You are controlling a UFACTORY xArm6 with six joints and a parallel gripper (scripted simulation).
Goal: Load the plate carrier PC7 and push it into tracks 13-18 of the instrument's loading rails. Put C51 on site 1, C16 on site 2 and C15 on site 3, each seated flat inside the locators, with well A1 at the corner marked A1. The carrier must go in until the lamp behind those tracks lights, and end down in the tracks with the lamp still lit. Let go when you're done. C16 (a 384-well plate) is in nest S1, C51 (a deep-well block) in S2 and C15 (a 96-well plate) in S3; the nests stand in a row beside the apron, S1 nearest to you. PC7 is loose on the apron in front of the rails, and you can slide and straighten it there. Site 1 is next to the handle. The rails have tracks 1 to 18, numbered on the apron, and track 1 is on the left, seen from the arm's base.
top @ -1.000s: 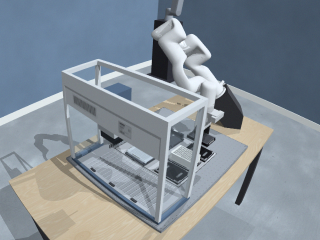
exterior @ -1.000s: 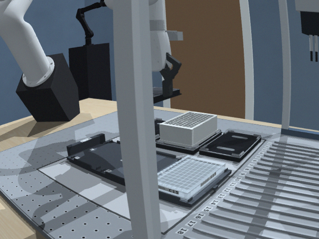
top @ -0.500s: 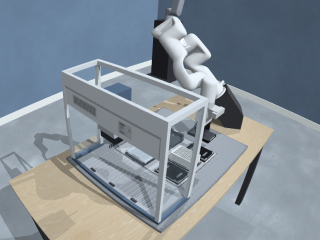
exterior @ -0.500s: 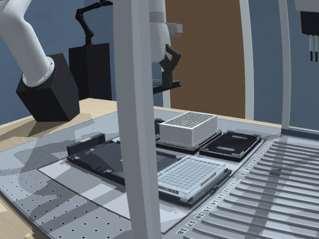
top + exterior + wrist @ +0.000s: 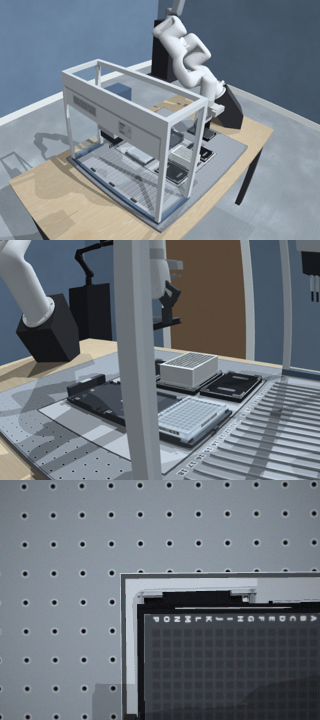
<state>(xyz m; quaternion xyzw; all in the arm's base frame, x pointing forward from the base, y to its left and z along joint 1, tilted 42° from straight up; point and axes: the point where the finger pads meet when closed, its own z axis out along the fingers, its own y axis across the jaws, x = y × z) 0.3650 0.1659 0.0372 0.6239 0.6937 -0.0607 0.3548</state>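
My hand is 110 mm short of the black carrier PC7, 200 mm to the left of it and 130 mm above it. The rest, counted from my hand: black 384-well plate C16: 10 mm below; then white frame post: 310 mm ahead, 420 mm to the right, 110 mm above.
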